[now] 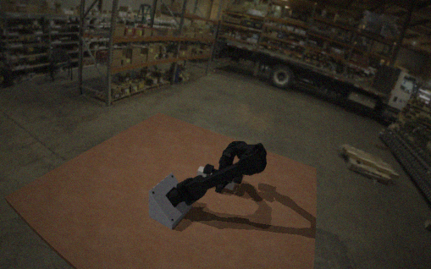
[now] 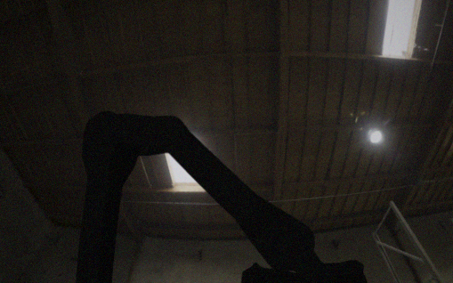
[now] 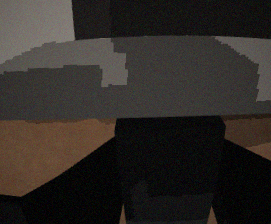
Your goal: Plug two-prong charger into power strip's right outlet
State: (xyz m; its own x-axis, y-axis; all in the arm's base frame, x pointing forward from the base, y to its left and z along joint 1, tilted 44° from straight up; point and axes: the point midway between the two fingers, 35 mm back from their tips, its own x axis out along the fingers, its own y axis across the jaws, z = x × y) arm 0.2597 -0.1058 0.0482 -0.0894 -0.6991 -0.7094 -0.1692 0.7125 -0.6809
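Now: the two-prong charger 20 mm ahead of my gripper tip and 10 mm above it.
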